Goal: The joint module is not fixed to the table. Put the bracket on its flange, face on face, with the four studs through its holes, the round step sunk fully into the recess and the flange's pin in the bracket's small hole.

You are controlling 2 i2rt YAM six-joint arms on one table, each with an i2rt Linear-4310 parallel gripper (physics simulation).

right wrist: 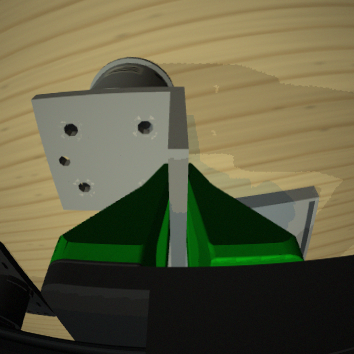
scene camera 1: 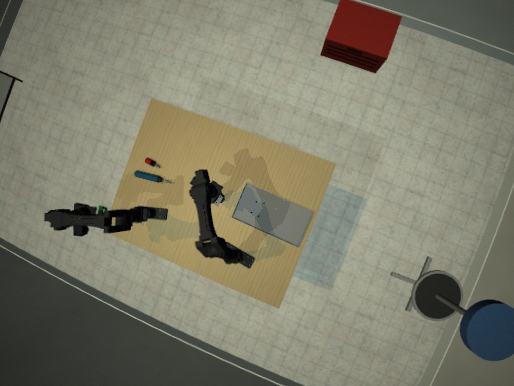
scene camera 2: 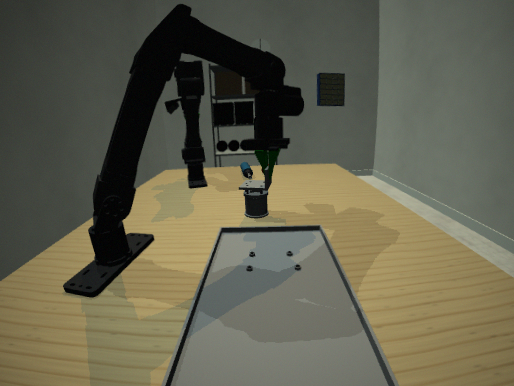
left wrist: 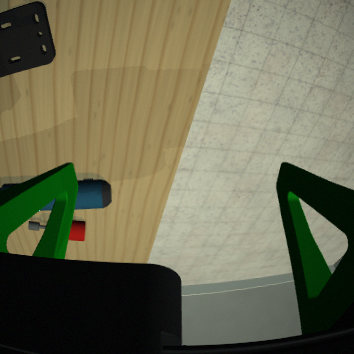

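Seen in the pictures: left gripper, fingertip midpoint: [scene camera 1: 98, 207] [left wrist: 176, 173]; right gripper, fingertip midpoint: [right wrist: 177, 174] [scene camera 1: 218, 192] [scene camera 2: 268, 179]; left arm's base, origin of the base link: [scene camera 1: 152, 212] [scene camera 2: 196, 181]; right arm's base, origin of the base link: [right wrist: 14, 280] [scene camera 1: 237, 254] [scene camera 2: 115, 261].
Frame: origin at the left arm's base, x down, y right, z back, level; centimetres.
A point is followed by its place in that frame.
Observation:
The dark round joint module [scene camera 2: 256, 204] @(x -3.6, y 44.6, z -12.2 cm) stands upright on the wooden table, also seen from above [scene camera 1: 217, 192]. My right gripper [right wrist: 177, 174] @(x -9.2, y 43.3, z -15.9 cm) is shut on the upright web of the grey bracket [right wrist: 105, 144] @(x -8.0, y 40.9, z -13.4 cm). The bracket's flat plate [scene camera 2: 252, 184] @(x -8.0, y 42.0, z -12.1 cm) lies over the top of the module. In the right wrist view three larger holes and one small hole show in the plate; the module [right wrist: 130, 74] @(x -3.1, y 39.6, z -14.8 cm) peeks out behind it. I cannot tell whether the faces touch. My left gripper [left wrist: 176, 173] @(x -20.8, y -19.4, z -2.4 cm) is open and empty, at the table's edge, far from the module [scene camera 1: 161, 213] @(x -1.0, y 6.7, z -0.3 cm).
A grey tray [scene camera 2: 278, 306] @(x -0.4, y 75.2, z -5.8 cm) with four small nuts [scene camera 2: 272, 260] lies near the module. A blue tool [scene camera 1: 148, 177] @(x -4.0, y -1.9, z -21.4 cm) and a red tool [scene camera 1: 151, 162] @(x -3.3, y -1.3, z -30.6 cm) lie on the table near my left gripper. The right arm's base plate [scene camera 2: 106, 264] @(x -1.4, y 58.5, z 20.1 cm) sits beside the tray.

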